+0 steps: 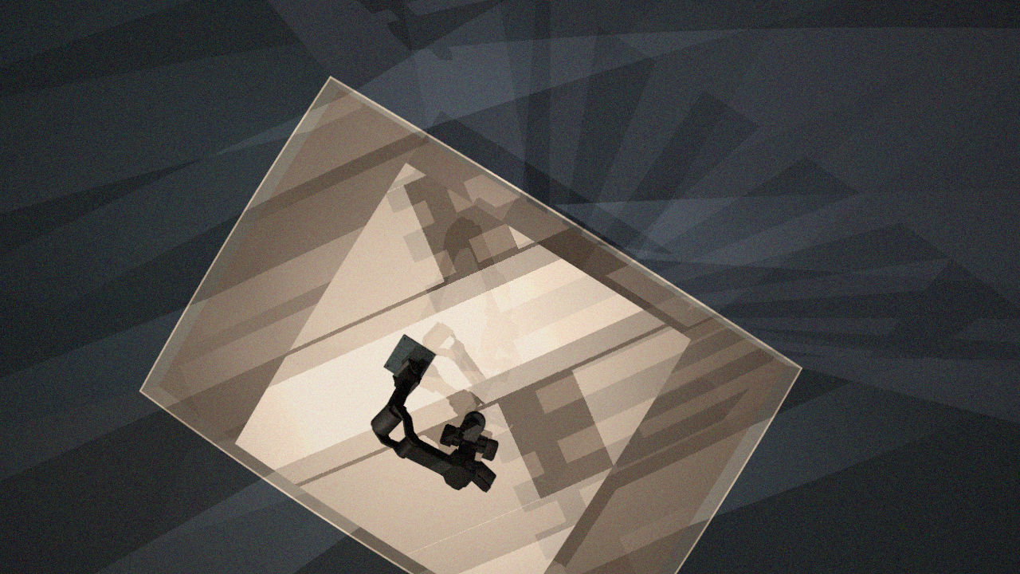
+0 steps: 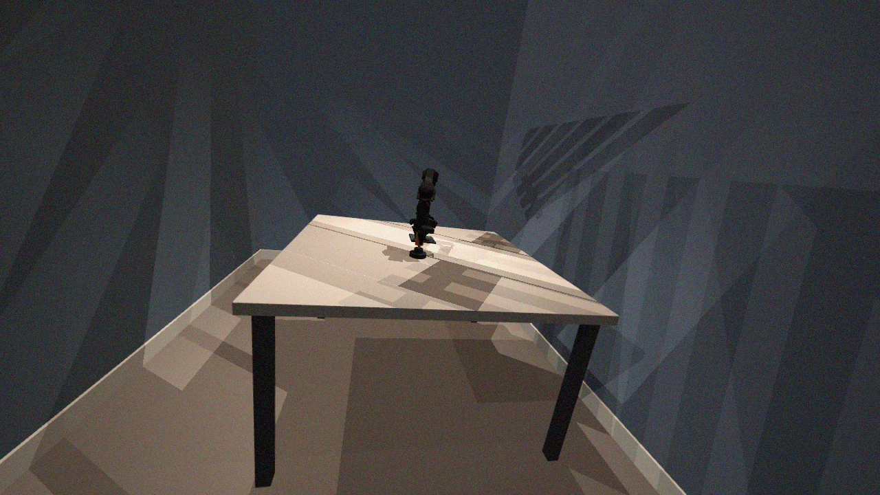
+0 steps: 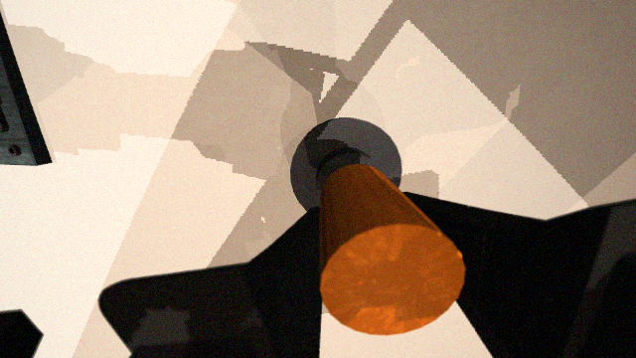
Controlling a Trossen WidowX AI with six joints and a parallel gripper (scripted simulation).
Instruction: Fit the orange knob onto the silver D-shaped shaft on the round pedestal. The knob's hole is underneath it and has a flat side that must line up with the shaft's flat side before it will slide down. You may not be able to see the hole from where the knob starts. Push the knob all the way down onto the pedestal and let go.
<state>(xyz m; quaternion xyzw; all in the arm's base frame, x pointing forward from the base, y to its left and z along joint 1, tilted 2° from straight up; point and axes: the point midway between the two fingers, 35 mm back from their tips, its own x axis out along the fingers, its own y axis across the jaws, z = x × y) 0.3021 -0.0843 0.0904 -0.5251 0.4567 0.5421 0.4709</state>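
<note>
Right now the orange knob is 30 mm above my gripper tip. From my gripper tip the other things lie so: round pedestal (40 mm below).
</note>
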